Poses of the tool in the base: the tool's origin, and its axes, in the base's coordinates. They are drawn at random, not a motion.
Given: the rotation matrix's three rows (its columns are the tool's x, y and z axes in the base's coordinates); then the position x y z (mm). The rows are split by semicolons.
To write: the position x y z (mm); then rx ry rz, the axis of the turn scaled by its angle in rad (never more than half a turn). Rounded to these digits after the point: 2 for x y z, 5 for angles. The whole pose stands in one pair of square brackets.
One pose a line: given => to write
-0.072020, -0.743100, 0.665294; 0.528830, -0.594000, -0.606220; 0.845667, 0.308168, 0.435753; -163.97, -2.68, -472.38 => [-163.97, -2.68, -472.38, 1.29508, -0.25547, 1.80149]
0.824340, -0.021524, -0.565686; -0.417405, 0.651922, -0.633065; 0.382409, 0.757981, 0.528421; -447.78, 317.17, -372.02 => [-447.78, 317.17, -372.02, 0.84017, -0.57263, -0.23911]
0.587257, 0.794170, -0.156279; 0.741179, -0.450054, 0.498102; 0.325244, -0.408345, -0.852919; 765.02, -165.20, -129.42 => [765.02, -165.20, -129.42, -2.29474, -1.21901, -0.13415]
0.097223, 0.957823, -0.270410; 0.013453, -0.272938, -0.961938; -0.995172, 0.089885, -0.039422; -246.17, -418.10, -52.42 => [-246.17, -418.10, -52.42, 1.47245, 1.01459, -1.32202]
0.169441, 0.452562, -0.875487; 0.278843, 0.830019, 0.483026; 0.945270, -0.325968, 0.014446; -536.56, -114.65, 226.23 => [-536.56, -114.65, 226.23, -0.63259, -1.42372, -0.13584]
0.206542, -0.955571, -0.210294; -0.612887, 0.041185, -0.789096; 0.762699, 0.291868, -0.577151; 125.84, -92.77, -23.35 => [125.84, -92.77, -23.35, 1.66240, -1.49635, 0.52701]
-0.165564, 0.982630, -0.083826; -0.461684, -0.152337, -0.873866; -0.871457, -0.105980, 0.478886; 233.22, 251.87, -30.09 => [233.22, 251.87, -30.09, 0.84749, 0.86928, -1.59403]
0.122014, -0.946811, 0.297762; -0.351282, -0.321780, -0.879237; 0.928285, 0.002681, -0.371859; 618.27, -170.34, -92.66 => [618.27, -170.34, -92.66, 1.76451, -1.26153, 1.19151]
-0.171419, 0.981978, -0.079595; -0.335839, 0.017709, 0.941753; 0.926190, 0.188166, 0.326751; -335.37, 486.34, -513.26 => [-335.37, 486.34, -513.26, -0.82644, -1.10302, -1.44521]
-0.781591, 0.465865, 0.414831; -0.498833, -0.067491, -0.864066; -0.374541, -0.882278, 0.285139; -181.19, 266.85, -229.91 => [-181.19, 266.85, -229.91, -0.03606, 1.56314, -1.91033]
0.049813, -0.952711, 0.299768; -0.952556, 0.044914, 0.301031; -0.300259, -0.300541, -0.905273; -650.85, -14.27, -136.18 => [-650.85, -14.27, -136.18, -1.91364, 1.90872, 0.00049]
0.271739, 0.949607, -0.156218; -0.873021, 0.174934, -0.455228; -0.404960, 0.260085, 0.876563; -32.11, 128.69, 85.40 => [-32.11, 128.69, 85.40, 0.51046, 0.17751, -1.30065]
